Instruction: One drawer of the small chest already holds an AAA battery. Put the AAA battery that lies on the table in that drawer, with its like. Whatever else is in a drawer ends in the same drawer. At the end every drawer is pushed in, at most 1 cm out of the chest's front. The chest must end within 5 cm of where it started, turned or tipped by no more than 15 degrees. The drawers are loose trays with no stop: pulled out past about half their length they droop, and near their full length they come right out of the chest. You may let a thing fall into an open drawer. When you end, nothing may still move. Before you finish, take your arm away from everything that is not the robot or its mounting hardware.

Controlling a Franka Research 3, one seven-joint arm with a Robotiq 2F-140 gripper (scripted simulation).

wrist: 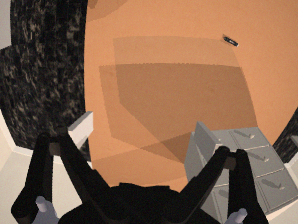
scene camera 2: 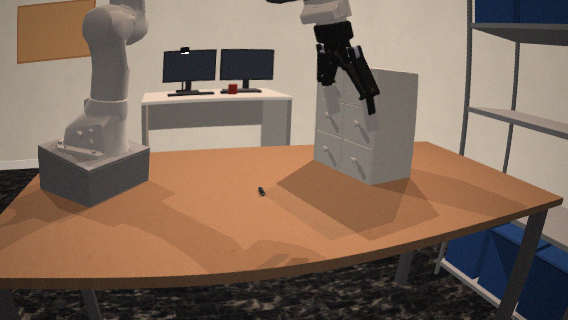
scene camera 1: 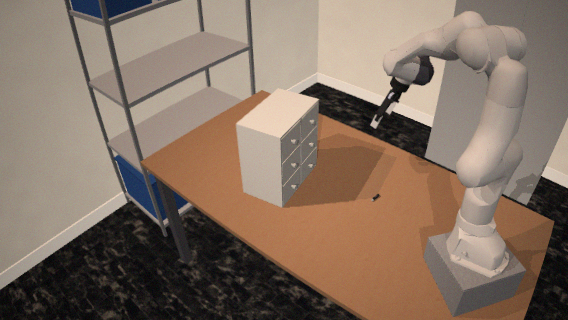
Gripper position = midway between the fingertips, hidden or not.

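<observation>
My gripper (scene camera 2: 352,121) (wrist: 144,126) is visible. Also visible: a small white chest (scene camera 1: 259,133) (scene camera 2: 392,150), a drawer (scene camera 2: 325,142) and a drawer (wrist: 261,164).
</observation>
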